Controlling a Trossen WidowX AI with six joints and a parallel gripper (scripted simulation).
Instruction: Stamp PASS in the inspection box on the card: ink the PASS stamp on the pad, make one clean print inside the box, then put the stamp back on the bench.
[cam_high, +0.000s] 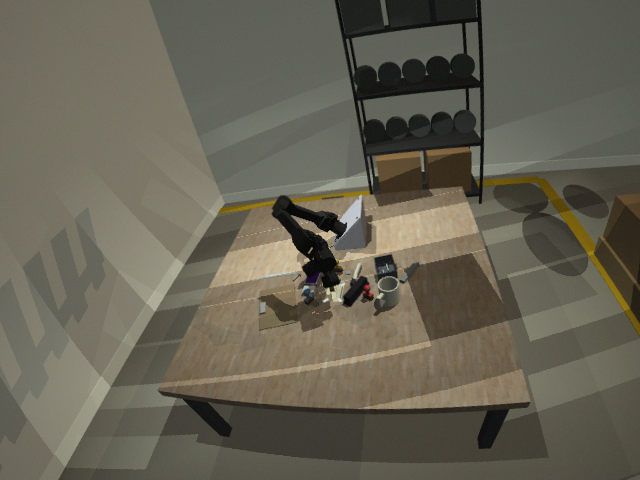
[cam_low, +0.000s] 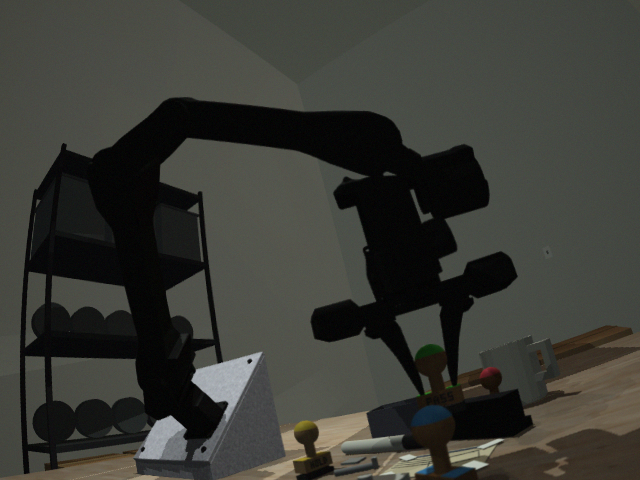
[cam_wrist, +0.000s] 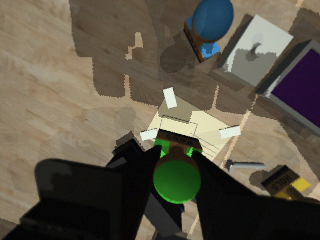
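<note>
Now: the cream card 7 cm below my gripper tip and 2 cm behind it. Round my gripper tip: green-knobbed stamp right at my gripper tip; then blue-knobbed stamp 10 cm to the right, 5 cm below, 2 cm ahead; then black block 9 cm to the left, 5 cm below.
</note>
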